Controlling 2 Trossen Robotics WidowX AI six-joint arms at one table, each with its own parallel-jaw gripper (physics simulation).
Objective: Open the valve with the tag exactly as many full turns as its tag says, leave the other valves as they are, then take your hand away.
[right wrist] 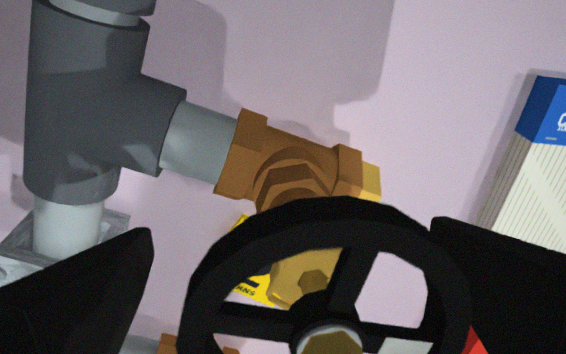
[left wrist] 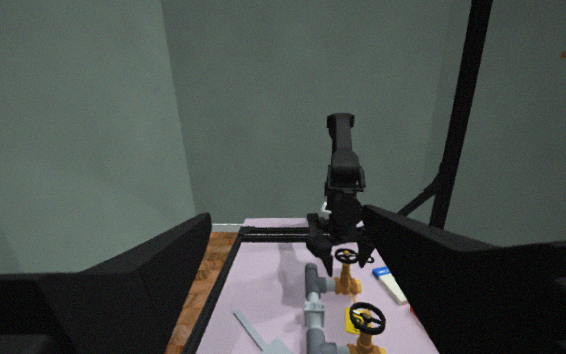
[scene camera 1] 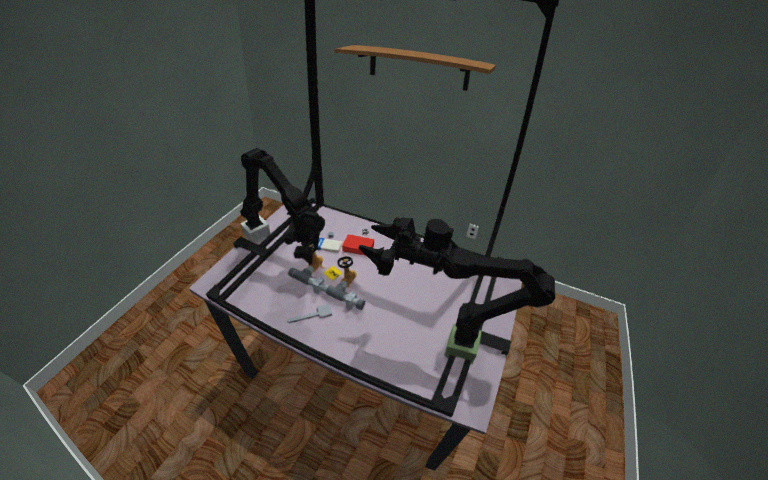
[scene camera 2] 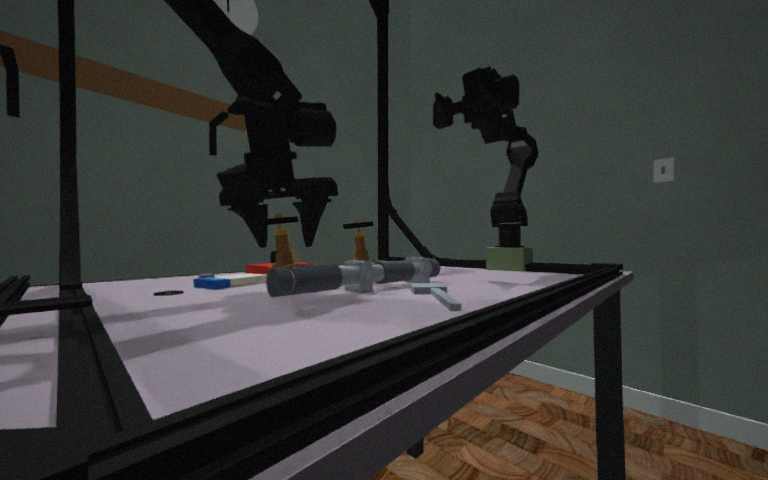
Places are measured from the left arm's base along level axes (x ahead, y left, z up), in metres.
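Pixels of known places: left gripper, fingertip midpoint: [left wrist: 287, 215] [scene camera 1: 365, 236] [scene camera 2: 456, 87]; right gripper, fingertip midpoint: [left wrist: 346, 271] [scene camera 1: 313, 256] [scene camera 2: 285, 247]; left arm's base, origin of the base link: [scene camera 1: 465, 338] [scene camera 2: 509, 247]; right arm's base, origin of the base link: [scene camera 1: 254, 223].
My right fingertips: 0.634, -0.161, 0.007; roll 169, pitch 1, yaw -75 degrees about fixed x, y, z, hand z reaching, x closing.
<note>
Ahead of a thing's pixels: the offset from my right fingertips to its top centre, as dx, dy, dz. "*": to the spot under its first point.
The tagged valve {* -0.014, -0.001, -0.025} [scene camera 1: 317, 261] [scene camera 2: 283, 251] [left wrist: 346, 286] has an orange body and a black handwheel {+0.010, -0.002, +0.049} [scene camera 2: 281, 219] [left wrist: 346, 256] [right wrist: 320, 215]. My right gripper [scene camera 2: 284, 244] [left wrist: 346, 272] [right wrist: 293, 236] points down, open, one finger on each side of this wheel; its fingertips reach below the rim. The yellow tag {* -0.082, -0.001, -0.065} [scene camera 1: 333, 273] [left wrist: 352, 322] [right wrist: 256, 291] lies on the table between the valves; its numeral looks like a 2 in scene camera 1. The other valve {* -0.167, +0.027, -0.015} [scene camera 1: 349, 275] [scene camera 2: 360, 244] [left wrist: 367, 318] stands untouched. My left gripper [scene camera 1: 368, 237] [scene camera 2: 439, 110] [left wrist: 287, 215] is open and empty, high above the table.
A grey pipe [scene camera 1: 336, 292] [scene camera 2: 311, 280] [left wrist: 314, 314] [right wrist: 85, 110] joins both valves. A spatula-like tool {-0.090, +0.220, -0.059} [scene camera 1: 310, 315] [scene camera 2: 444, 296] [left wrist: 250, 330] lies in front. A red box {-0.113, -0.187, -0.040} [scene camera 1: 358, 243] and a blue-and-white box {+0.012, -0.145, -0.055} [scene camera 1: 330, 245] [scene camera 2: 212, 281] [right wrist: 530, 190] lie behind.
</note>
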